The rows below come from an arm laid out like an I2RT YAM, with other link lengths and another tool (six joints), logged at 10 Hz.
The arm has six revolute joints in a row. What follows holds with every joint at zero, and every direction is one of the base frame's. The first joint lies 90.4 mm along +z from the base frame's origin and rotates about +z. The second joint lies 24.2 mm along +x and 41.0 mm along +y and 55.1 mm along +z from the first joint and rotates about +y. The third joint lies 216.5 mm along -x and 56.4 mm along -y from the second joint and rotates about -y. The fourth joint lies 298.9 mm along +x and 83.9 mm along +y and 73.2 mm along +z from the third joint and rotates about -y. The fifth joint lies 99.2 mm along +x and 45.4 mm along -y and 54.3 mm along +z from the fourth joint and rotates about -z. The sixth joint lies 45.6 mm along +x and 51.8 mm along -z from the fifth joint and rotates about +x. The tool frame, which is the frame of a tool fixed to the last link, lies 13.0 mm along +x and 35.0 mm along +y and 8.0 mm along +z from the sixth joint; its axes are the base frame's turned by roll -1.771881, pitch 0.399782 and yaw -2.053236 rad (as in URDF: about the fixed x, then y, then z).
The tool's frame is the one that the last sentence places.
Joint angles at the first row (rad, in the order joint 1, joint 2, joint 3, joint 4, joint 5, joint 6):
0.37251, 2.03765, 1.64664, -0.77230, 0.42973, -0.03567
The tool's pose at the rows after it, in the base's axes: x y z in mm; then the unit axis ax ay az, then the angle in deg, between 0 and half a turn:
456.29 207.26 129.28 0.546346 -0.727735 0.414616 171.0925
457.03 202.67 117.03 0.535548 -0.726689 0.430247 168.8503
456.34 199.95 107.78 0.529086 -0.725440 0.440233 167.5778
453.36 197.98 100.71 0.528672 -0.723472 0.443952 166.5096
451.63 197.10 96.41 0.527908 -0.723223 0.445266 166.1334
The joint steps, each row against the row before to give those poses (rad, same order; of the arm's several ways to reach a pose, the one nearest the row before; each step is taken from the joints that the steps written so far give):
-0.00076, 0.02439, -0.00574, 0.00267, 0.04769, 0.02136
-0.00230, 0.02100, -0.00687, 0.00345, 0.04882, 0.01030
-0.00037, 0.01028, -0.01413, 0.01068, 0.03014, 0.00611
0.00038, 0.00231, -0.01716, 0.00306, 0.01374, 0.00229
0.00038, -0.00002, -0.01335, 0.00724, 0.00534, 0.00267

